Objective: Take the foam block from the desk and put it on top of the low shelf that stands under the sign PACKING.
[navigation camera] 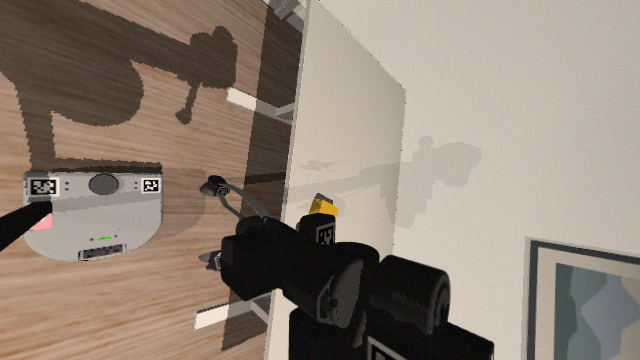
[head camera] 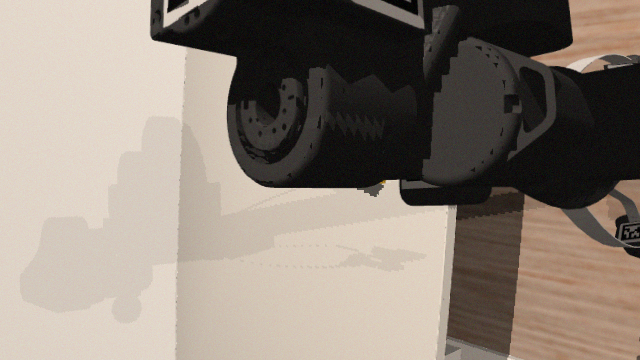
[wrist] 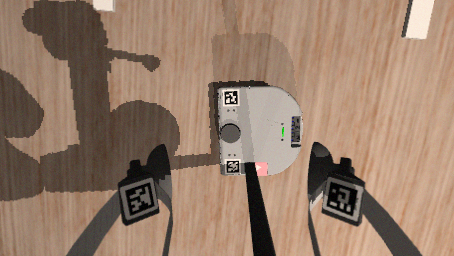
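Seen in the pictures: gripper, between the fingertips: (navigation camera: 209,220); robot's base, origin of its link: (navigation camera: 104,183).
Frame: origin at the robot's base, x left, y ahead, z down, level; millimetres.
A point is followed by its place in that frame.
The yellow foam block (navigation camera: 324,206) @(x -511, y -47, z -765 mm) lies on the white desk (head camera: 310,310) @(x -679, y 189, z -720 mm) (navigation camera: 350,100) @(x -697, y 363, z -720 mm), partly covered by the wrist in the navigation view. In the head view a tiny yellow sliver of the block (head camera: 383,182) @(x -502, y -26, z -725 mm) shows under the wrist. My gripper (navigation camera: 210,223) @(x -123, y -24, z -868 mm) (wrist: 238,163) @(x -123, y -24, z -868 mm) is open, with nothing between its fingers. The fingers point away from the desk, over the floor on the robot's side, and the wrist hangs above the desk's front edge. In the head view the fingers are partly cut off at the right. The low shelf and the PACKING sign do not show.
The robot's grey base (navigation camera: 100,215) @(x 9, y -106, z -160 mm) (wrist: 270,105) stands on the wooden floor in front of the desk. White desk legs (navigation camera: 245,99) (wrist: 419,20) reach out along the floor. A wall stands behind the desk, with a framed picture (navigation camera: 595,300) @(x -1131, y -330, z -1403 mm) on it.
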